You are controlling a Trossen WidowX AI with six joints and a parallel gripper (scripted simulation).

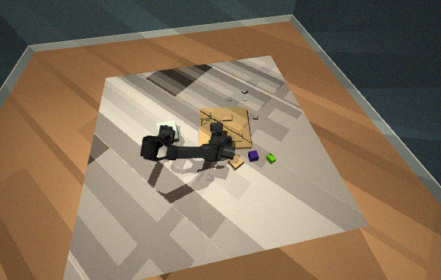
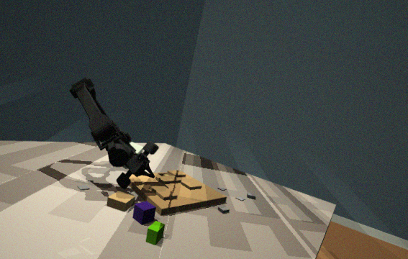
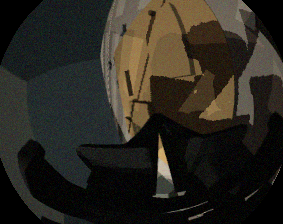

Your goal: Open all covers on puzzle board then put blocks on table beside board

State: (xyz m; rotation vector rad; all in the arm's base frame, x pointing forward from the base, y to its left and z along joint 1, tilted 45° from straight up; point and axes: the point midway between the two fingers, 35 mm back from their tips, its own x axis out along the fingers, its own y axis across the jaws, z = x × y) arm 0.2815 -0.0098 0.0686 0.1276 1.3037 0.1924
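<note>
Right now the tan puzzle board is 2 cm ahead of my gripper tip, 8 cm to the left of it and 3 cm below it. Round my gripper tip: purple block (18 cm ahead, 13 cm to the right, 3 cm below); brown block (8 cm ahead, 16 cm to the right, 4 cm below); green block (27 cm ahead, 15 cm to the right, 3 cm below).
</note>
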